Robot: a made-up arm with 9 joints.
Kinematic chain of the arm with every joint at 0, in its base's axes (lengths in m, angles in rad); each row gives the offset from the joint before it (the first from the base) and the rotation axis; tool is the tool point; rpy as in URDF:
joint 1: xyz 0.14 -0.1 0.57 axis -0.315 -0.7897 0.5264
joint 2: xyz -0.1 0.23 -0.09 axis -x
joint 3: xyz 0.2 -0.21 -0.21 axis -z
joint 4: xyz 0 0.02 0.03 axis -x
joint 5: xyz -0.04 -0.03 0 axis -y
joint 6: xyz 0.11 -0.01 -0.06 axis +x
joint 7: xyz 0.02 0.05 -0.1 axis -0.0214 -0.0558 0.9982
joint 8: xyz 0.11 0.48 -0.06 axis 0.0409 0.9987 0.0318
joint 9: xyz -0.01 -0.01 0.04 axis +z
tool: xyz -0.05 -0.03 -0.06 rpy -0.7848 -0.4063 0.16
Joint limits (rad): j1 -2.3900..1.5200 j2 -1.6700..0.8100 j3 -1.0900..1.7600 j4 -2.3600..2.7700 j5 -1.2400..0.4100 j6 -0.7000..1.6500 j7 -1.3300..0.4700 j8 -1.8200..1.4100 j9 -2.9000..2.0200
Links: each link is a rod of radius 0.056 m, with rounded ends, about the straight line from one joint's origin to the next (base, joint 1, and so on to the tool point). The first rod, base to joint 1, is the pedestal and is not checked.
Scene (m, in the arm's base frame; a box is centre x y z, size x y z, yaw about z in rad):
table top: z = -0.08
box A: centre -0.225 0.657 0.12 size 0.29 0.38 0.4 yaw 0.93
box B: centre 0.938 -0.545 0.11 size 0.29 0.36 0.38 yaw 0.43
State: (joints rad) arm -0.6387 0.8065 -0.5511 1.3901 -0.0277 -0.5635 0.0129 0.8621 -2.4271
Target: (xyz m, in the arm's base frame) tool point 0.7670 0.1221 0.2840
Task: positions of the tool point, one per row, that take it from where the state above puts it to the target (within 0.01 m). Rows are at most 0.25 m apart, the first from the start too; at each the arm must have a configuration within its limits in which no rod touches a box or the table.
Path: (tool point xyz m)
1: 0.3814 -0.6522 0.0934
2: 0.5096 -0.5454 0.0481
3: 0.6158 -0.3828 0.0231
4: 0.7425 -0.2099 0.1227
5: 0.7866 -0.0328 0.2181
6: 0.7670 0.1221 0.2840

